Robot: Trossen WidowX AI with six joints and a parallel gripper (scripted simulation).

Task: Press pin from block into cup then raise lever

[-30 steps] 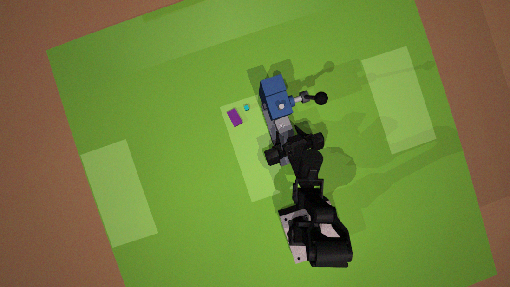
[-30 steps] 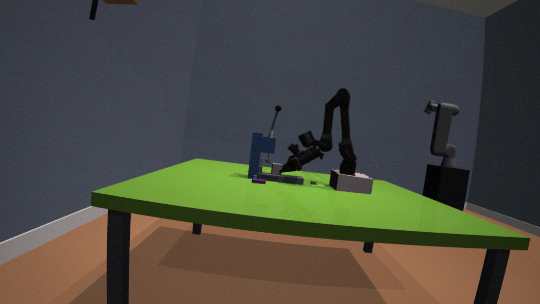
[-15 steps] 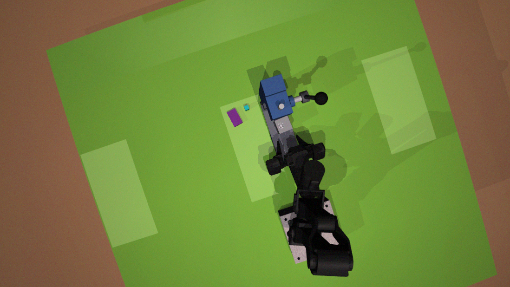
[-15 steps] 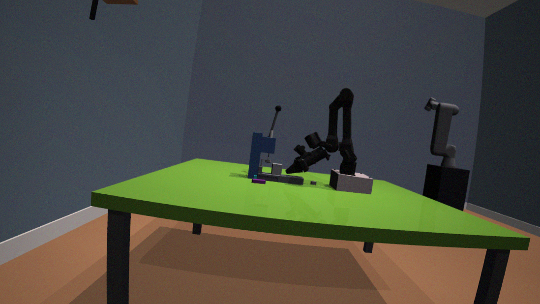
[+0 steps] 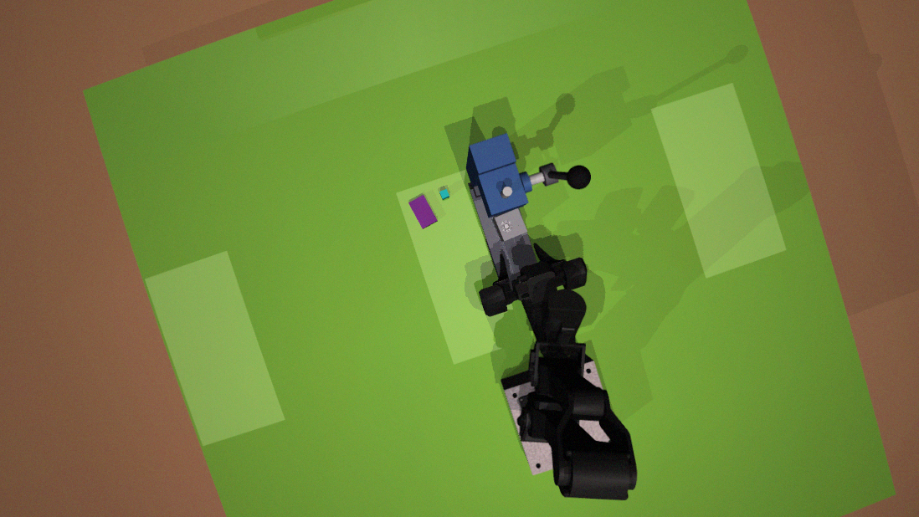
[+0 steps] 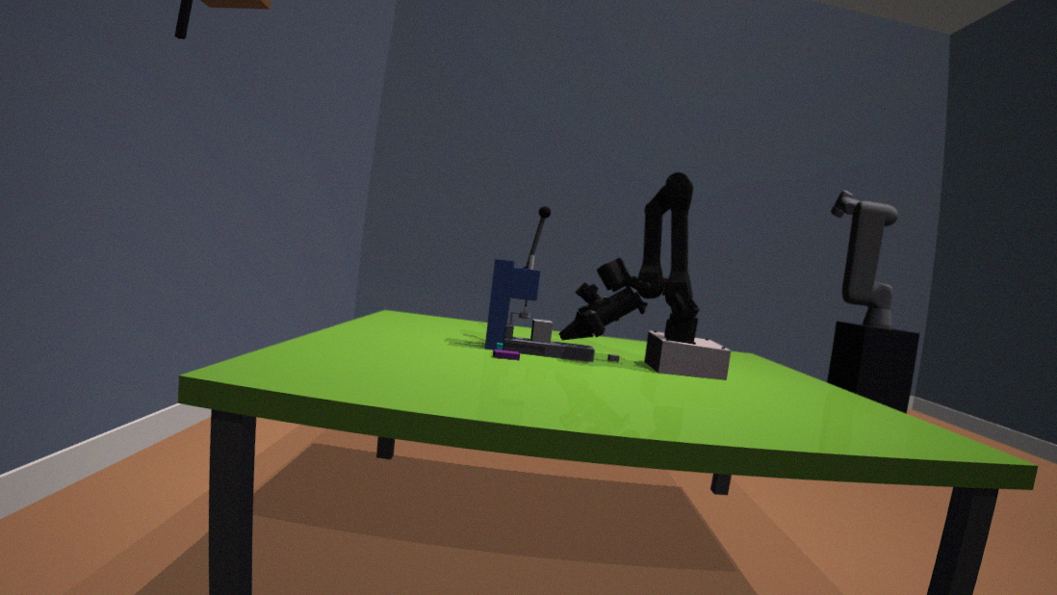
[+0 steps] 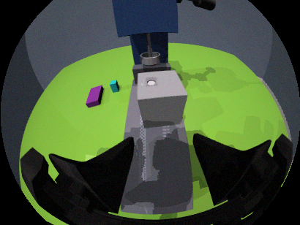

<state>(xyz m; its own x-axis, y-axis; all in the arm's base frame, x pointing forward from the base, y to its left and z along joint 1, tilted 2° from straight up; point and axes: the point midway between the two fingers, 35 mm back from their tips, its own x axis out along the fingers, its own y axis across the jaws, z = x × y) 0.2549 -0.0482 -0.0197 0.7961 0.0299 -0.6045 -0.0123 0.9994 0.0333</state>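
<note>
The punch rod is 90 mm ahead of my gripper tip, 10 mm to the left of it and 100 mm above it. Round my gripper tip: small dark thing: 140 mm behind, 20 mm to the right, 40 mm below; small teal cube: 140 mm ahead, 100 mm to the left, 30 mm below; purple slab: 120 mm ahead, 150 mm to the left, 40 mm below.
</note>
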